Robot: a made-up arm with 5 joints. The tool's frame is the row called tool.
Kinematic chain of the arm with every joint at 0, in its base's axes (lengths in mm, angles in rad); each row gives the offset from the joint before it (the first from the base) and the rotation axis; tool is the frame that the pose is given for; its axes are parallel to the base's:
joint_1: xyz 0 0 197 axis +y
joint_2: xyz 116 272 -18 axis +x
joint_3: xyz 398 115 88 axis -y
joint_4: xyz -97 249 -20 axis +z
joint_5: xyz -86 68 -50 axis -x
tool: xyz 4 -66 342
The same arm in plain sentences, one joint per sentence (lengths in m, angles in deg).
The arm has five revolute joints in a row. What follows holds with every joint at zero, and every direction is one of the base frame's.
Joint 1 lies 0.197 m along +z from the base frame's origin and turns about +y.
Joint 2 lies 0.116 m along +x and 0.272 m along +y and 0.018 m along -z from joint 1 and turns about +x.
Joint 3 lies 0.398 m along +x and 0.115 m along +y and 0.088 m along +z from joint 2 and turns about -y.
Joint 4 lies 0.097 m along -x and 0.249 m along +y and 0.02 m along -z from joint 3 and turns about +z.
Joint 5 lies 0.086 m along -x and 0.068 m along +y and 0.05 m along -z from joint 4 and turns about -x.
The tool frame, which is the frame that the pose is given for, lies 0.004 m along +x and 0.066 m along -y and 0.342 m along +z from joint 5; its axes are parallel to the base frame's.

